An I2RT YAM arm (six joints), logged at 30 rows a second.
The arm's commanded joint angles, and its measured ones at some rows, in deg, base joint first. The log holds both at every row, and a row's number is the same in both.
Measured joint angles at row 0:
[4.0, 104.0, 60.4, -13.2, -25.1, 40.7]
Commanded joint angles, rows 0 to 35:
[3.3, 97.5, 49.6, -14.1, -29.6, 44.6]
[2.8, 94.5, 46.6, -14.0, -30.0, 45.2]
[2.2, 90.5, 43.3, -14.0, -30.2, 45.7]
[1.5, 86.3, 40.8, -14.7, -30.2, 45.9]
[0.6, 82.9, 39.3, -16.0, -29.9, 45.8]
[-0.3, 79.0, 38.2, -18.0, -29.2, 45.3]
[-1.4, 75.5, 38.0, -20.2, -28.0, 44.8]
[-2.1, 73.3, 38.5, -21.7, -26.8, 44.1]
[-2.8, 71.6, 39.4, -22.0, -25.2, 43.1]
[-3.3, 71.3, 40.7, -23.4, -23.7, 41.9]
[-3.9, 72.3, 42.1, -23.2, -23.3, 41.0]
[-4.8, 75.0, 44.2, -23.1, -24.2, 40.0]
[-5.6, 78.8, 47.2, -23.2, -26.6, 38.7]
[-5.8, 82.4, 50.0, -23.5, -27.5, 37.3]
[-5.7, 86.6, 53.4, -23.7, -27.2, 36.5]
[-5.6, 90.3, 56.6, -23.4, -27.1, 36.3]
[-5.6, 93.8, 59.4, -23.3, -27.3, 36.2]
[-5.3, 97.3, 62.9, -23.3, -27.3, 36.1]
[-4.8, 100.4, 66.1, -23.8, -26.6, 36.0]
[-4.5, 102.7, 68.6, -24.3, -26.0, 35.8]
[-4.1, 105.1, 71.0, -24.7, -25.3, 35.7]
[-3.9, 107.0, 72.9, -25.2, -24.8, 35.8]
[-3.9, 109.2, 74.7, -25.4, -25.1, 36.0]
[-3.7, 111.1, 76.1, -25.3, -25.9, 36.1]
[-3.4, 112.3, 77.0, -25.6, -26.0, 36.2]
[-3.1, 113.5, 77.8, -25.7, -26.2, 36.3]
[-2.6, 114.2, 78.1, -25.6, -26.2, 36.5]
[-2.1, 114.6, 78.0, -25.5, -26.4, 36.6]
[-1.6, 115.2, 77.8, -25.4, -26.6, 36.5]
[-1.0, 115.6, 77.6, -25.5, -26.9, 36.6]
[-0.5, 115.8, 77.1, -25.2, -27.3, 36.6]
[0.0, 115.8, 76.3, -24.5, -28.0, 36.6]
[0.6, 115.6, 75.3, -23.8, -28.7, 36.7]
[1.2, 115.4, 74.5, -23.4, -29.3, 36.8]
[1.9, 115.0, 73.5, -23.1, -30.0, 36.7]
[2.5, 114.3, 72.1, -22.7, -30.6, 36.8]
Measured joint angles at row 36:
[0.6, 114.5, 75.7, -21.3, -28.1, 37.0]
